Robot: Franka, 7 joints.
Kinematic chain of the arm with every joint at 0, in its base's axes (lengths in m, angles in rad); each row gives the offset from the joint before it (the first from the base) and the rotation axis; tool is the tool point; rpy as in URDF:
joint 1: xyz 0 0 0.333 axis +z
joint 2: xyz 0 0 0 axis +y
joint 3: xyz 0 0 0.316 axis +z
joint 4: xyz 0.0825 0 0 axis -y
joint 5: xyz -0.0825 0 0.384 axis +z
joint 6: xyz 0 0 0 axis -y
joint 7: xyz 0.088 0 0 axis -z
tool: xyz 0 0 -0.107 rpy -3.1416 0 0
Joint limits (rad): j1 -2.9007..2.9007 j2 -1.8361..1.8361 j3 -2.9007..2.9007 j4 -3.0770..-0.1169 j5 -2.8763..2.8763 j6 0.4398..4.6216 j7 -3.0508..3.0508
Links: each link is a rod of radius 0.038 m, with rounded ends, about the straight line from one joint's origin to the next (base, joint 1, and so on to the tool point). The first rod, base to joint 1, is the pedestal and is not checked.
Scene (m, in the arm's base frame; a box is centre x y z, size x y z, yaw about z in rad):
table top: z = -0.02
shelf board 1: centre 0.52 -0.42 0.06 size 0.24 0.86 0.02 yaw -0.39
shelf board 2: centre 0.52 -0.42 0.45 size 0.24 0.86 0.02 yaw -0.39
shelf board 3: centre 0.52 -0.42 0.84 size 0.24 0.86 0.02 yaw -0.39
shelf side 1: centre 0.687 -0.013 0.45 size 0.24 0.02 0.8 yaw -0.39
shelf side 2: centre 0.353 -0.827 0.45 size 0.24 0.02 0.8 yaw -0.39
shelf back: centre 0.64 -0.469 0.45 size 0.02 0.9 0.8 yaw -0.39
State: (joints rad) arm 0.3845 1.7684 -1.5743 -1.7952 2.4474 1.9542 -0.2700
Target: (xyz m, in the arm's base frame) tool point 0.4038 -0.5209 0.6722
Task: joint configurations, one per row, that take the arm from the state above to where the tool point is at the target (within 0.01 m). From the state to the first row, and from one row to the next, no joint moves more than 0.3 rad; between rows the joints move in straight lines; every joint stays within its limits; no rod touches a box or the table.
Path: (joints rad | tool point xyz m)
1: 0.1046 1.6259 -1.5419 -1.7330 2.5546 1.8375 -0.0532 | 0.4390 -0.5528 0.2504
2: -0.1753 1.4834 -1.5095 -1.6708 2.6619 1.7208 0.1636 | 0.3286 -0.6470 0.2925
3: -0.4552 1.3409 -1.4771 -1.6086 2.7691 1.6041 0.3804 | 0.1904 -0.7149 0.3536
4: -0.7351 1.1984 -1.4447 -1.5464 2.8763 1.4874 0.5972 | 0.0284 -0.7434 0.4312
5: -0.4680 1.2355 -1.6399 -1.5554 2.7544 1.6673 0.3081 | 0.1641 -0.7137 0.4982
6: -0.2009 1.2727 -1.8351 -1.5643 2.6325 1.8471 0.0191 | 0.2944 -0.6409 0.5804
7: 0.0661 1.3099 -2.0302 -1.5732 2.5106 2.0270 -0.2700 | 0.4038 -0.5209 0.6722

